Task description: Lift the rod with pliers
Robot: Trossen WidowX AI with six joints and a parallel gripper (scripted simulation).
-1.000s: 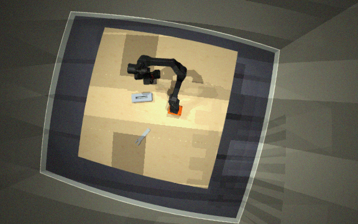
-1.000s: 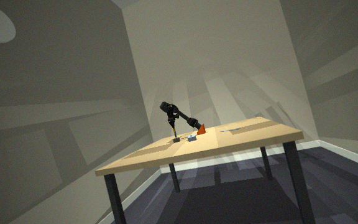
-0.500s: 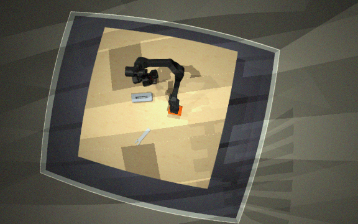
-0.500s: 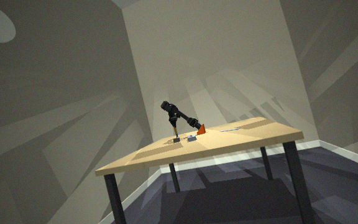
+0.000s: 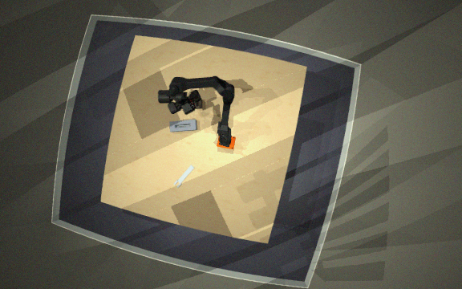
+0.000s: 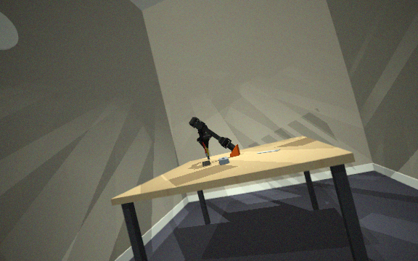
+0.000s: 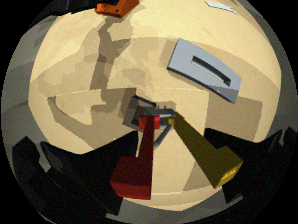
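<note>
The grey channel block lies 3 cm ahead of my gripper tip, 13 cm to the left of it and 12 cm below it. The rest, counted from my gripper tip: dark holster: 3 cm behind, 4 cm to the right, 13 cm below; yellow handle: 1 cm ahead, 1 cm to the left; flat grey forked piece: 6 cm behind, 48 cm to the left, 13 cm below.
</note>
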